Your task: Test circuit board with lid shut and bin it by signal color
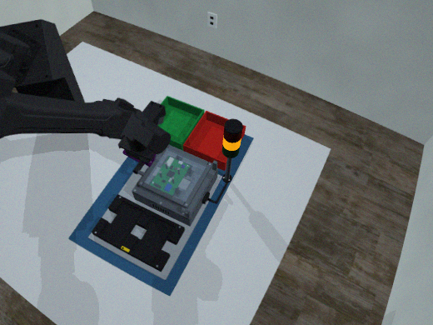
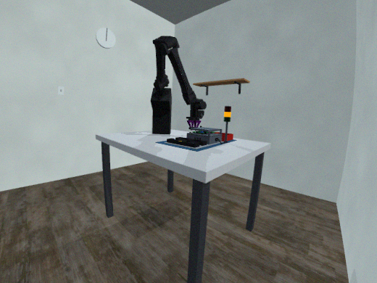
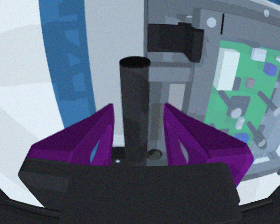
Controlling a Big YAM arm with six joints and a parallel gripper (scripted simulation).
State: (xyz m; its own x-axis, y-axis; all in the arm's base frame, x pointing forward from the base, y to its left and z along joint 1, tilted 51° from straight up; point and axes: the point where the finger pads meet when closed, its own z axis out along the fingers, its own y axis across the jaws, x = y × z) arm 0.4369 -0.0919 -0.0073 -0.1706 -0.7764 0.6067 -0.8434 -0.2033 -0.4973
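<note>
Now: the black latch hook 50 mm to the left of my hand, 30 mm ahead of it and 10 mm above it. The rest, counted from my hand: green circuit board 80 mm ahead, 20 mm to the right, 10 mm below; then tester lid 80 mm ahead, 20 mm to the right, 10 mm above; then green bin 200 mm to the left, 70 mm below, 20 mm ahead.
</note>
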